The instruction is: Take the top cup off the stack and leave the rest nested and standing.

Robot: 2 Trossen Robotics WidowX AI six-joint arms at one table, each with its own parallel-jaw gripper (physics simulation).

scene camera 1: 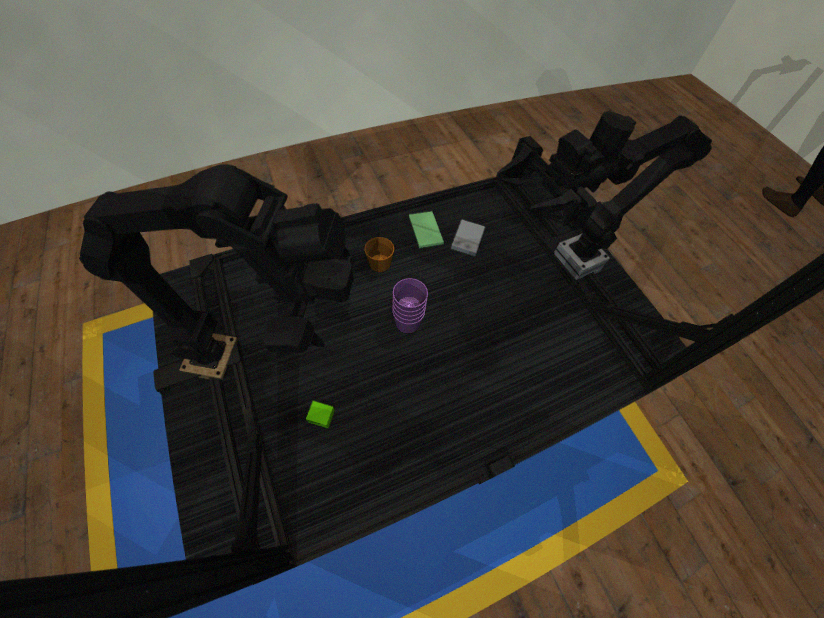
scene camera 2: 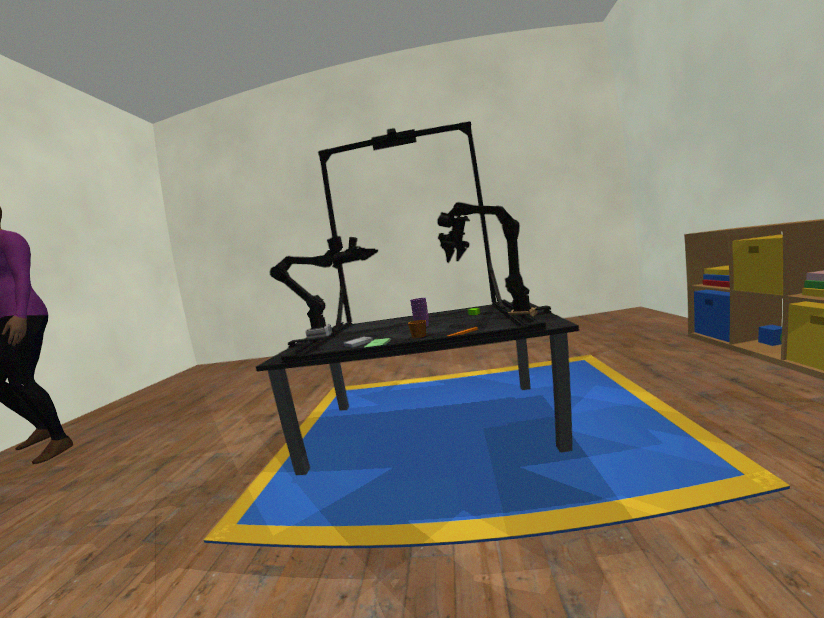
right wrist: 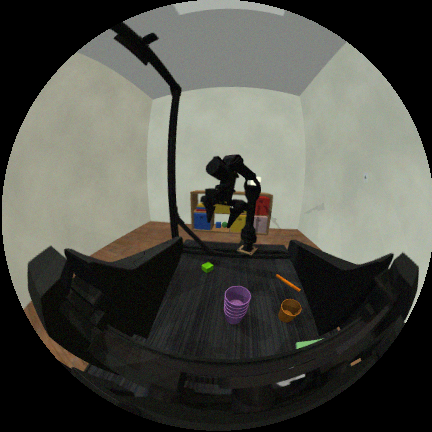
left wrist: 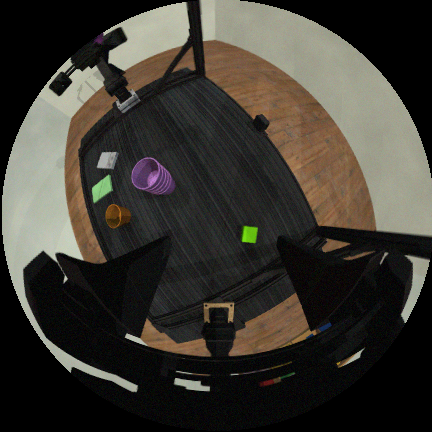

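Where they show: left gripper, between the fingertips: (scene camera 1: 329, 319) (scene camera 2: 452, 262) (right wrist: 217, 224) (left wrist: 224, 241); right gripper, between the fingertips: (scene camera 1: 513, 191) (scene camera 2: 376, 250) (right wrist: 237, 244); left arm's base, origin of its link: (scene camera 1: 208, 353) (scene camera 2: 522, 309) (right wrist: 247, 248) (left wrist: 218, 313); right arm's base, origin of its link: (scene camera 1: 584, 250) (scene camera 2: 318, 327) (left wrist: 124, 97).
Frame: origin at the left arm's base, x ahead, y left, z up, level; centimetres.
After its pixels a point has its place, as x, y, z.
A stack of nested purple cups (scene camera 1: 408, 307) {42.9, 13.2, 10.2} (scene camera 2: 418, 309) (left wrist: 155, 177) {43.3, 16.9, 4.5} (right wrist: 236, 305) {46.1, 18.6, 10.0} stands upright near the middle of the black table. The rims of several cups show one above another, and the top cup is open upward. My left gripper (scene camera 1: 334, 320) {31.4, 0.1, 24.8} (scene camera 2: 454, 258) {31.4, 0.1, 24.8} (left wrist: 224, 241) {31.4, 0.1, 24.8} (right wrist: 217, 224) {31.4, 0.1, 24.8} is open and empty. It points down, high above the table, off to the left of the stack in scene camera 1. My right gripper (scene camera 1: 515, 191) {57.8, 22.8, 35.9} (scene camera 2: 376, 250) {57.8, 22.8, 35.9} is open and empty. It is raised near its own side of the table, pointing across it, apart from the stack.
An orange cup (scene camera 1: 379, 254) {32.4, 35.9, -2.5} (scene camera 2: 417, 328) {31.0, 36.2, 1.1} (left wrist: 117, 216) {32.7, 36.1, -2.1} (right wrist: 289, 310) {30.4, 34.2, -2.4} stands near the stack. A green block (scene camera 1: 320, 413) {28.2, -8.8, -0.1} (left wrist: 250, 234) {27.9, -9.0, -0.1}, a light green pad (scene camera 1: 425, 229) {43.6, 46.6, -1.9}, a white box (scene camera 1: 468, 237) {55.8, 45.4, -1.4} and an orange stick (scene camera 2: 462, 331) {14.6, 29.8, -1.9} (right wrist: 288, 282) {15.0, 30.0, -2.0} lie on the table. A black frame (scene camera 2: 394, 139) {64.2, -13.4, 99.2} spans overhead.
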